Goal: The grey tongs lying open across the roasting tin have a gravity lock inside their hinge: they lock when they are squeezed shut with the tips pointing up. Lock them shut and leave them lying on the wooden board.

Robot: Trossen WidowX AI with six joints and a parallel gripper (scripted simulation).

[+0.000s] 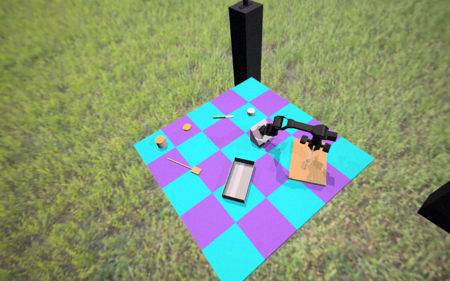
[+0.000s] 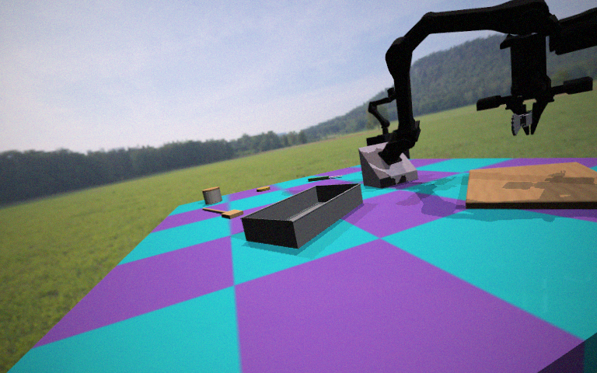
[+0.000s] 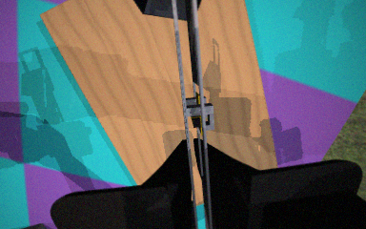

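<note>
My gripper tip is now 10 mm short of the wooden board and 110 mm above it. Also, from my gripper tip: orange disc: 450 mm ahead, 910 mm to the right, 110 mm below; then roasting tin: 480 mm ahead, 230 mm to the right, 90 mm below; then white disc: 50 mm behind, 640 mm to the right, 100 mm below.
</note>
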